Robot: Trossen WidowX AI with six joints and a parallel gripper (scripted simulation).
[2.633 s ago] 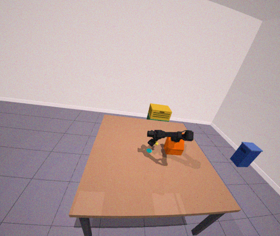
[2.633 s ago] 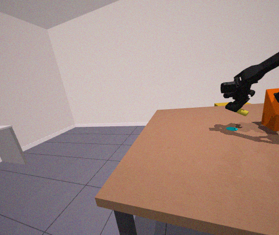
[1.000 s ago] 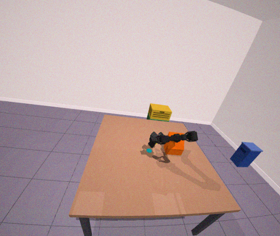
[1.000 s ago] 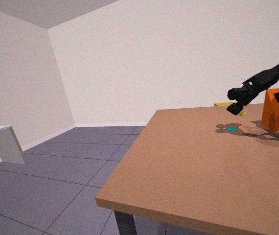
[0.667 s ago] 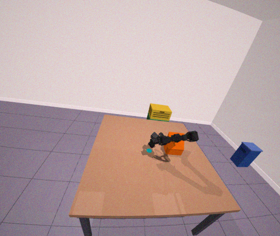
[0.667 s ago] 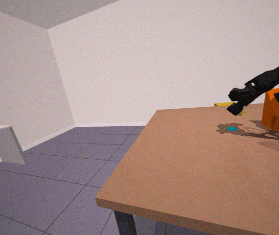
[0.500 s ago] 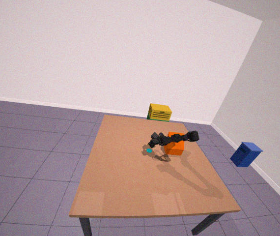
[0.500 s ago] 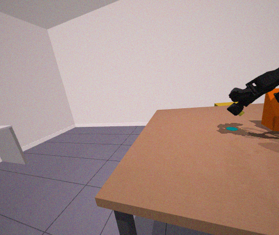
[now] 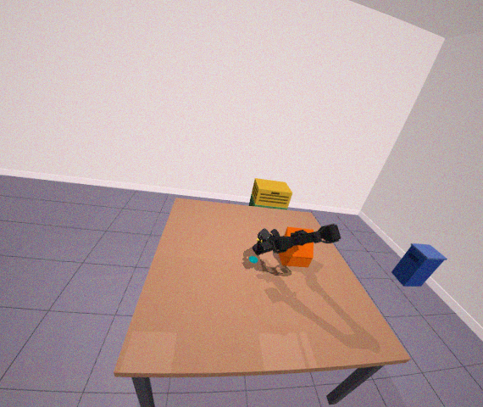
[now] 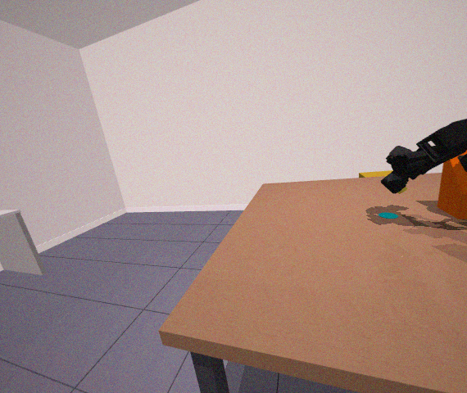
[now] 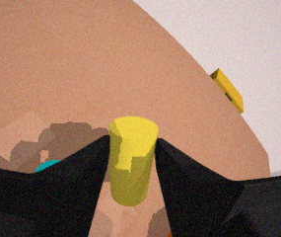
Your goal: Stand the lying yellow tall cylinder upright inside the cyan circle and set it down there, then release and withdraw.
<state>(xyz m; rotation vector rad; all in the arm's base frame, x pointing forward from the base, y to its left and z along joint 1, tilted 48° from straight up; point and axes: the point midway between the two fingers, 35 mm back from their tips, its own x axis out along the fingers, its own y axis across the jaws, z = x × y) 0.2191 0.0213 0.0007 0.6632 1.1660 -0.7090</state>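
The cyan circle is 130 mm below my gripper tip, 40 mm to the left of it and 20 mm ahead of it. The rest, counted from my gripper tip: yellow cylinder (20 mm below, 10 mm behind).
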